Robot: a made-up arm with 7 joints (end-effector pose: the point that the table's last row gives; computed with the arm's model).
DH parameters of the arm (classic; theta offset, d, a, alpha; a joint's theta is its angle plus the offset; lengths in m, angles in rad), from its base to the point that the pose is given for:
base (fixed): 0 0.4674 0.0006 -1.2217
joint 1: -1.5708 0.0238 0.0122 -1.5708
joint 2: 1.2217 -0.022 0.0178 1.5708
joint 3: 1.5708 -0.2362 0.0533 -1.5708
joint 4: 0 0.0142 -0.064 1.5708
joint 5: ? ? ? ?
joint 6: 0 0.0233 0.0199 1.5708
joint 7: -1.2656 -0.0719 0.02 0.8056
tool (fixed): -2.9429 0.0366 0 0
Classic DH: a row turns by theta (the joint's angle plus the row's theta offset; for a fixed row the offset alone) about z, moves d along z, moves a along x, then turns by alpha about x.
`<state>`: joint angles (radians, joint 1 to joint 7).
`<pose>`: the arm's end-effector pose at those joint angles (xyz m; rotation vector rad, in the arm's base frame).
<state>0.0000 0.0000 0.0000 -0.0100 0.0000 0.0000 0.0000</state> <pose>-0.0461 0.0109 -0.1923 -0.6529 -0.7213 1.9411</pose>
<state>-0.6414 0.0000 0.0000 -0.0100 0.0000 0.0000 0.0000</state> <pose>0.3363 -0.0219 -0.1021 -1.2871 -0.9642 1.5429</pose>
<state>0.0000 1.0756 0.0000 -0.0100 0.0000 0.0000 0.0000</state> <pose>-0.0461 0.6125 0.1577 0.0248 -1.5651 1.2584</pose>
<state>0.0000 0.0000 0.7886 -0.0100 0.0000 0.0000 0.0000</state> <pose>-0.0463 -0.0098 -0.1923 -0.3862 -1.0872 2.6468</pose>
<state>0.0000 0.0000 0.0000 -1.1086 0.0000 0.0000 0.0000</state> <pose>0.3911 0.0109 -0.0203 -1.7470 -1.3493 1.4626</pose>
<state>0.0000 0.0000 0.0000 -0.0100 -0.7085 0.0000 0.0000</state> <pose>-0.0441 0.0238 -0.1923 -0.7754 -0.4126 1.2833</pose>
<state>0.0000 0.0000 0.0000 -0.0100 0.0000 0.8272 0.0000</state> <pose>-0.0808 0.0109 -0.1782 0.1762 -0.1937 1.9712</pose>
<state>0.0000 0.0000 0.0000 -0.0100 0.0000 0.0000 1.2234</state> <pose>-0.0081 0.0107 -0.1920 0.1552 1.1671 -2.7525</pose>
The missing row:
joint 5: 0 -0.3958 -0.0192 -1.5708
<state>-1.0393 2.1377 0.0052 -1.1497 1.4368 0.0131 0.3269</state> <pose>0.1214 0.3159 1.0153 2.1694 1.6988 0.3088</pose>
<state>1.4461 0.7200 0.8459 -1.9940 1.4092 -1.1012 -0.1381</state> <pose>0.0609 0.4551 0.3654 1.6657 2.5525 -0.0390</pose>
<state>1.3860 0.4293 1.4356 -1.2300 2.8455 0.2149 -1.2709</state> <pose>-0.3486 0.5019 0.5061 0.5157 2.4792 -0.7354</pose>
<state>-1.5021 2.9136 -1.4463 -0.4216 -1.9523 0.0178 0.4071</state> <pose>-0.4687 0.4912 0.7052 1.2684 -0.3747 0.8101</pose>
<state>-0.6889 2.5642 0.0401 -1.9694 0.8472 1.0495 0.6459</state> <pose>0.3123 0.0264 0.8602 -1.0691 -2.3916 0.1815</pose>
